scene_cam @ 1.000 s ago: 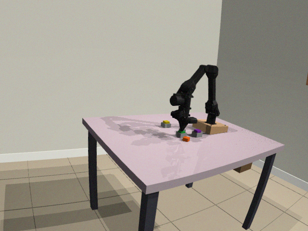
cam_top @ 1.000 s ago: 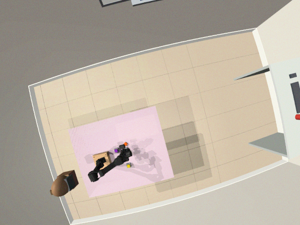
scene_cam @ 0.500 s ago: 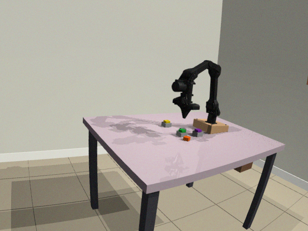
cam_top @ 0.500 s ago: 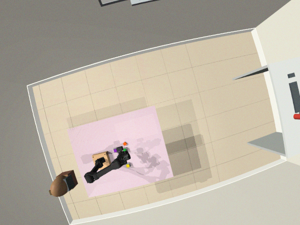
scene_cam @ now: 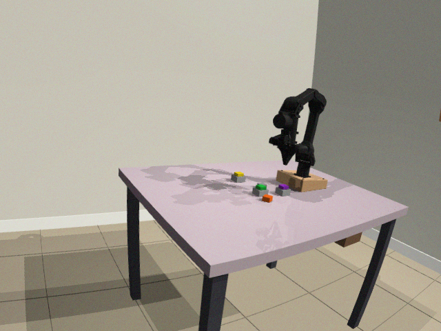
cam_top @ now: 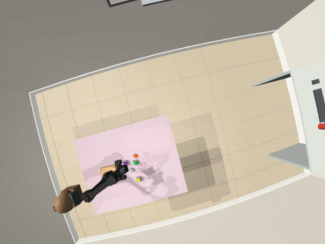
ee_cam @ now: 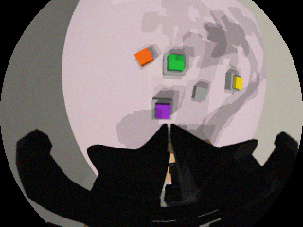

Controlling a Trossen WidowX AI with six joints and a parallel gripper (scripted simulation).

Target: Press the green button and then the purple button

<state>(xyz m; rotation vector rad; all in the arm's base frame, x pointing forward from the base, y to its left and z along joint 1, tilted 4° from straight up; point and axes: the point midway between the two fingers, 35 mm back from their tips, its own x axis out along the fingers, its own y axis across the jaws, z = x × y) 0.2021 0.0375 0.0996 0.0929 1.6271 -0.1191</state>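
Now: the purple button 10 mm behind my gripper tip and 100 mm below it. From my gripper tip the other things lie so: orange block (120 mm ahead, 30 mm to the left, 120 mm below); then green button (90 mm ahead, 40 mm to the right, 100 mm below); then grey block (20 mm ahead, 100 mm to the right, 120 mm below).
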